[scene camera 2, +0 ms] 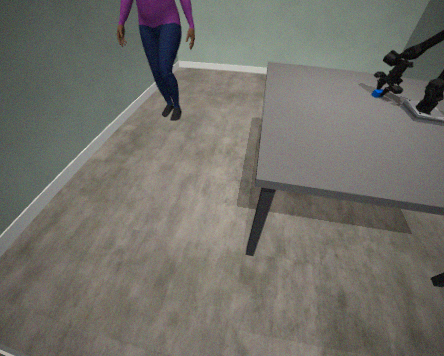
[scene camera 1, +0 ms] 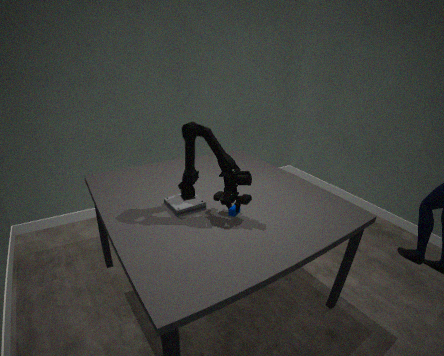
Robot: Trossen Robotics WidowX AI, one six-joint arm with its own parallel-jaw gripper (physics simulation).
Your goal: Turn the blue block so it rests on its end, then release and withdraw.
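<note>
The blue block (scene camera 1: 233, 210) (scene camera 2: 377, 93) is small in both views and partly hidden by the dark fingers. It is at or just above the table top, in front of the arm's base in the scene camera 1 view. In that view its visible part looks about as tall as it is wide; its exact tilt is too small to tell. My gripper (scene camera 1: 232, 208) (scene camera 2: 381, 92) points down and is shut on the blue block, with its fingers close against the sides.
The arm's pale base plate (scene camera 1: 184, 204) (scene camera 2: 421, 117) lies on the grey table (scene camera 1: 200, 270) (scene camera 2: 320, 145), close to the gripper. A person (scene camera 1: 429, 225) (scene camera 2: 161, 55) stands on the floor away from the table. The arm casts a shadow across the table top.
</note>
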